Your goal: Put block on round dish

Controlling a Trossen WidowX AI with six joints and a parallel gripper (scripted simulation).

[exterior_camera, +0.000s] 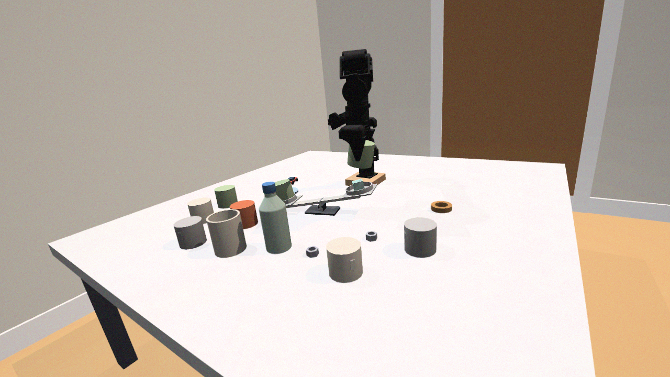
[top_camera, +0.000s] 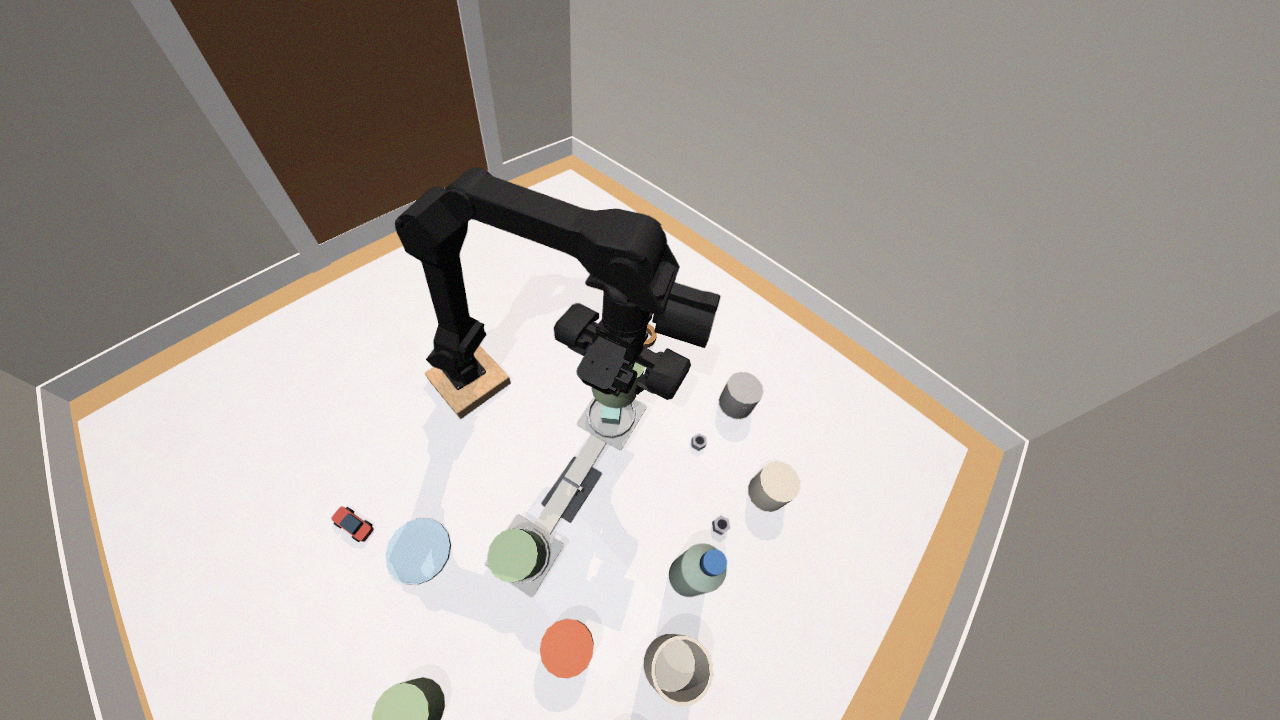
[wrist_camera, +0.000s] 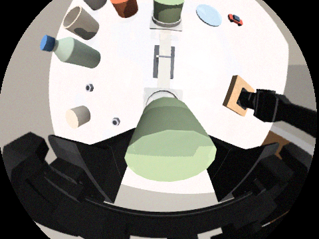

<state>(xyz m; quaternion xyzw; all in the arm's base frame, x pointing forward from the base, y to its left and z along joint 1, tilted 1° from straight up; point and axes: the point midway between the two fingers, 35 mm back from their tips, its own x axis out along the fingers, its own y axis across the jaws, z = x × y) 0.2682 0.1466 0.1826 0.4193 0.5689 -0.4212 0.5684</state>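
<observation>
My gripper tip is 80 mm above the pale green block, 10 mm to the left of it and 10 mm short of it. Also, from my gripper tip: bottle 270 mm ahead, 80 mm to the right, 60 mm below; then dish 380 mm to the right, 170 mm below, 40 mm behind; then orange cup 290 mm to the right, 200 mm ahead, 130 mm below.
</observation>
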